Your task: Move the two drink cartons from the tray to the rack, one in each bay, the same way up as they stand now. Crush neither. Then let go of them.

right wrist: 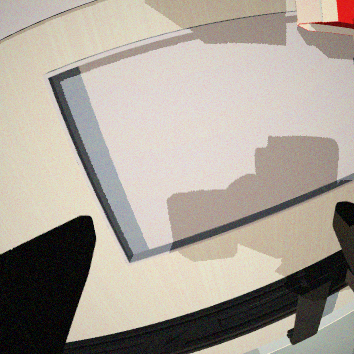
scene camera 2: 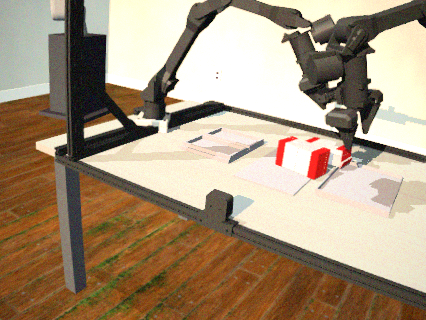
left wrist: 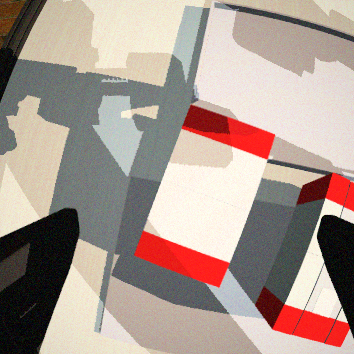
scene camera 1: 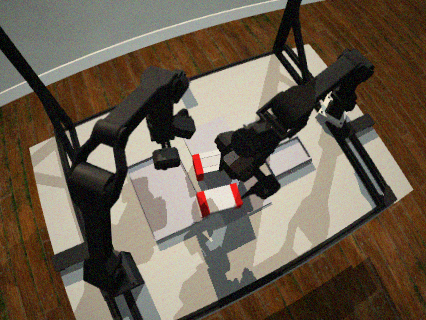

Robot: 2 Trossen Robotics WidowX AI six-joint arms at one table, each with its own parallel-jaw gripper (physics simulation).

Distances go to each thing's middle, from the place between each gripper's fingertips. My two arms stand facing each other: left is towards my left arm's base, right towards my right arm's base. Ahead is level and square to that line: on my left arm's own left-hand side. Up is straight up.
Now: the pale mat (scene camera 1: 202, 141) 90 mm behind my left hand, 70 mm to the left of it and 160 mm below it. From my left hand the other things lie so: grey tray (scene camera 1: 167, 198) 130 mm behind, 130 mm to the right, 160 mm below.
Right now the grey tray is 50 mm ahead of my right hand, 40 mm to the right of it and 120 mm below it. Round my right hand: pale mat: 100 mm ahead, 160 mm to the left, 130 mm below.
